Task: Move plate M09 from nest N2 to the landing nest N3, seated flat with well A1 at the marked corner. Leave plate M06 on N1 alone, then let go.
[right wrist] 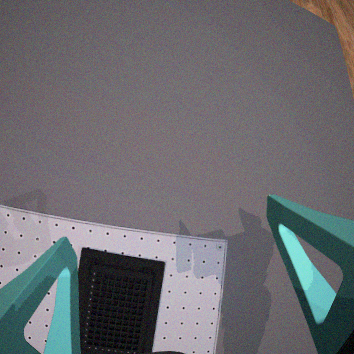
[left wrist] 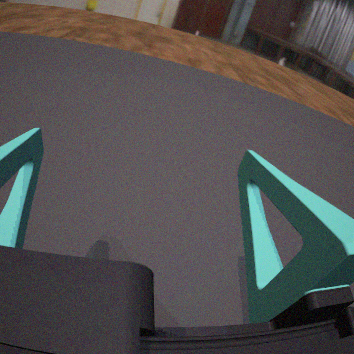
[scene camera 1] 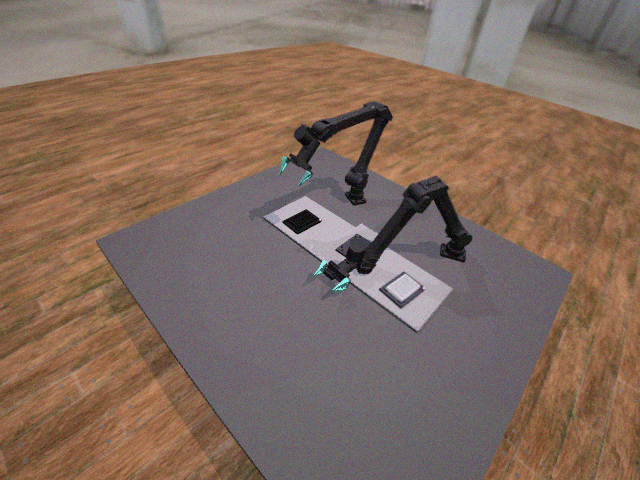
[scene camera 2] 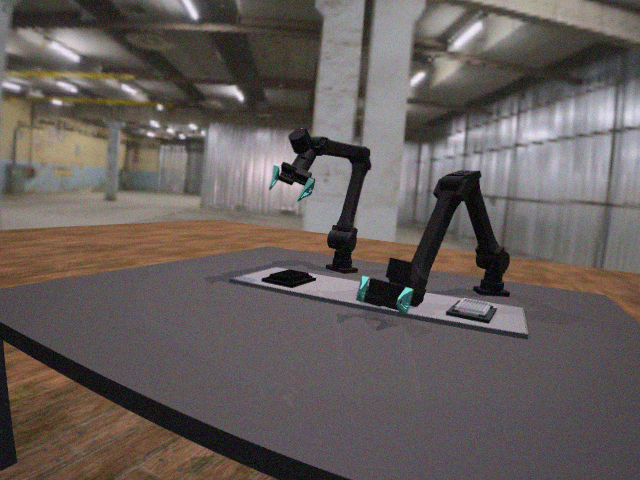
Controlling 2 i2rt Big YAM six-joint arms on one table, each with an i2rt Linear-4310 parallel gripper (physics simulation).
The left gripper (scene camera 2: 378,296) is open, holding nothing. The right gripper (scene camera 2: 283,194) is open, with nothing in its grasp.
The left gripper is seen too in the left wrist view (left wrist: 142,148). The right gripper shows as well in the right wrist view (right wrist: 168,227).
